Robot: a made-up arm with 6 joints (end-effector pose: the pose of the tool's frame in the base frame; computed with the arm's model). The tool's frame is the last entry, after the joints.
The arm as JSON. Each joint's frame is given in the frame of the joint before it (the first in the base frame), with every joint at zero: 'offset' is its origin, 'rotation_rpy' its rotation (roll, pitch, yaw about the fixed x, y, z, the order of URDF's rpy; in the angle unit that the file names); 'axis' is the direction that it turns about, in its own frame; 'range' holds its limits. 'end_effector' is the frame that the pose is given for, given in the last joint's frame.
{
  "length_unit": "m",
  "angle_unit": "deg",
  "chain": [
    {
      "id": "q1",
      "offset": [
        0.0,
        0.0,
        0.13
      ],
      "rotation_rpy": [
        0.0,
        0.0,
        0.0
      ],
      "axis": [
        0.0,
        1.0,
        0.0
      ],
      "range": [
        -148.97,
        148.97
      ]
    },
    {
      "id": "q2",
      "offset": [
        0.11,
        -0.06,
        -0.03
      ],
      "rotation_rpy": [
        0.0,
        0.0,
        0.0
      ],
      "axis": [
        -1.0,
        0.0,
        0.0
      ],
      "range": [
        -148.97,
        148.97
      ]
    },
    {
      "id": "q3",
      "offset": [
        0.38,
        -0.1,
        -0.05
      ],
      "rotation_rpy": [
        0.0,
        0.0,
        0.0
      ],
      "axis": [
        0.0,
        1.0,
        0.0
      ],
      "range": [
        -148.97,
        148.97
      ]
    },
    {
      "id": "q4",
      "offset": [
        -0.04,
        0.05,
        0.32
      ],
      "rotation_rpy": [
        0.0,
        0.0,
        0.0
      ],
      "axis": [
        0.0,
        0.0,
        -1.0
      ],
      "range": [
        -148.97,
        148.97
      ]
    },
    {
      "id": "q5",
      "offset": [
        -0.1,
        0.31,
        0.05
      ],
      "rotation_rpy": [
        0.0,
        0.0,
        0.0
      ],
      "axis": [
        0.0,
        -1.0,
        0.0
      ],
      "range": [
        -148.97,
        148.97
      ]
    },
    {
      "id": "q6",
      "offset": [
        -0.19,
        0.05,
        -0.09
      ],
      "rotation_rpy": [
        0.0,
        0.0,
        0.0
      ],
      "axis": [
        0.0,
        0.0,
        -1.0
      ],
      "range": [
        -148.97,
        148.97
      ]
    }
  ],
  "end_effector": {
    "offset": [
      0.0,
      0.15,
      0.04
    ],
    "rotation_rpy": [
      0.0,
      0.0,
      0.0
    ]
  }
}
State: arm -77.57 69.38 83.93 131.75 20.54 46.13
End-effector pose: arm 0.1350 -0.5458 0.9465 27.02 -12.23 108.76
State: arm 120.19 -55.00 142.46 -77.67 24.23 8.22
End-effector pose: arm -0.6522 -0.2431 -0.7754 -100.67 10.69 69.09
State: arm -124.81 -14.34 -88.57 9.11 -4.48 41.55
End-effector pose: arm 0.0010 0.4223 0.3243 -152.32 10.27 -113.12
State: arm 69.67 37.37 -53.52 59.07 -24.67 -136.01
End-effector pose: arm -0.0755 0.3876 -0.0222 33.08 0.28 105.30
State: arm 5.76 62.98 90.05 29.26 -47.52 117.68
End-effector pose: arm 0.8352 0.0721 -0.2428 94.08 -56.47 39.03
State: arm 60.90 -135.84 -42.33 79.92 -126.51 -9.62
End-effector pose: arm -0.2071 -0.5714 -0.4922 -126.32 6.36 -3.24
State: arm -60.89 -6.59 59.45 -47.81 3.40 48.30
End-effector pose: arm -0.2075 0.0065 0.8275 5.76 -3.83 5.01
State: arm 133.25 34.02 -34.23 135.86 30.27 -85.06
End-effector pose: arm -0.3348 0.0854 -0.6567 -122.82 62.48 -63.59
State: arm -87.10 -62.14 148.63 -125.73 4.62 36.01
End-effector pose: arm 0.5815 -0.1551 1.0234 62.89 -4.11 148.68
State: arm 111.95 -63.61 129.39 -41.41 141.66 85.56
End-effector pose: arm -0.2480 0.0766 -0.8331 -67.43 -42.43 172.05
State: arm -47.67 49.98 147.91 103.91 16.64 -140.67
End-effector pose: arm 0.6045 -0.2154 0.0906 147.43 77.84 118.25
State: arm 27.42 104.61 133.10 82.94 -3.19 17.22
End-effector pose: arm 0.3269 -0.6936 -0.1878 101.95 -50.31 39.69
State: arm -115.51 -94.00 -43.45 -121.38 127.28 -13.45
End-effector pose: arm 0.2501 0.1978 0.2122 -19.67 7.02 -36.55
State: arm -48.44 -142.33 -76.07 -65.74 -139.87 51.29
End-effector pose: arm -0.2972 0.1385 0.3018 35.90 7.63 20.85
